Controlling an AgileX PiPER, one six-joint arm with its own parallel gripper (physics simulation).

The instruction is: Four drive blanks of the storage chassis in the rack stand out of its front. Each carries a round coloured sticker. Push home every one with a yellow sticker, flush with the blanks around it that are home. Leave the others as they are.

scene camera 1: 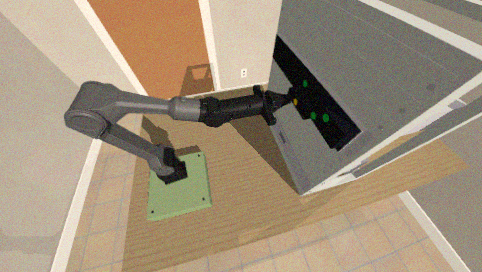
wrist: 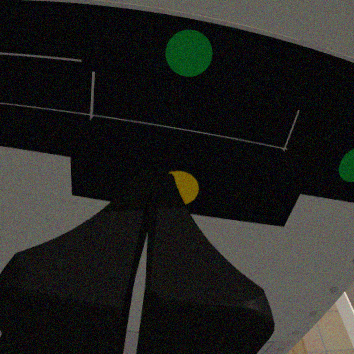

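The storage chassis (scene camera 1: pixel 334 131) (wrist: pixel 35 127) is a black band across the grey rack. The blank with the yellow sticker (scene camera 1: pixel 295 101) (wrist: pixel 189 190) stands out of the front; its dark outline juts past the chassis edge in the wrist view. Green stickers show on three other places: one above the yellow (scene camera 1: pixel 305 83) (wrist: pixel 189 53), one to its right (scene camera 1: pixel 313 115) (wrist: pixel 349 167), and a third green sticker (scene camera 1: pixel 325 118) further right. My gripper (scene camera 1: pixel 291 96) (wrist: pixel 153 191) is shut and empty. Its tips overlap the left part of the yellow sticker in the wrist view; contact is too dark to tell.
The grey rack (scene camera 1: pixel 400 60) fills the right side, with its white edge rail (scene camera 1: pixel 425 102) beyond. The arm stands on a green base plate (scene camera 1: pixel 187 197) on the wooden surface (scene camera 1: pixel 240 200). An orange door (scene camera 1: pixel 155 40) and a wall with a socket (scene camera 1: pixel 244 73) stand behind.
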